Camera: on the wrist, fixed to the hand. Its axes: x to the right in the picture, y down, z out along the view.
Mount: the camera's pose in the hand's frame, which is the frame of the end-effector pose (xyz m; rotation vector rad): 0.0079 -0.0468 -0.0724 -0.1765 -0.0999 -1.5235
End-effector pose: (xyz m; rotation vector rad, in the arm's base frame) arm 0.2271 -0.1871 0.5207 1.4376 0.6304 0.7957
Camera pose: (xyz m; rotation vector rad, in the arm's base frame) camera 0.1792 -0.1350 0.4709 0.4947 1.2528 -0.4241
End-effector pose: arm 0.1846 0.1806 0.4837 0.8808 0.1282 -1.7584
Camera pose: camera 0.1791 0.2280 0.4115 -0.4562 -0.9854 2.7704
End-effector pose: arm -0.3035 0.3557 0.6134 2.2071 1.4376 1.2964
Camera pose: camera -0.3871 0.3659 0.6335 0.5265 2.0342 0.6162
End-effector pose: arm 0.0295 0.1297 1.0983 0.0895 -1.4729 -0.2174
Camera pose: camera 0.0978 0.0771 1.0899 1.0660 -1.1935 -1.5760
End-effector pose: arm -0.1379 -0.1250 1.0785 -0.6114 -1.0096 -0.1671
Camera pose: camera -0.0989 -0.2022 1.0762 0.1234 -1.3838 -1.5785
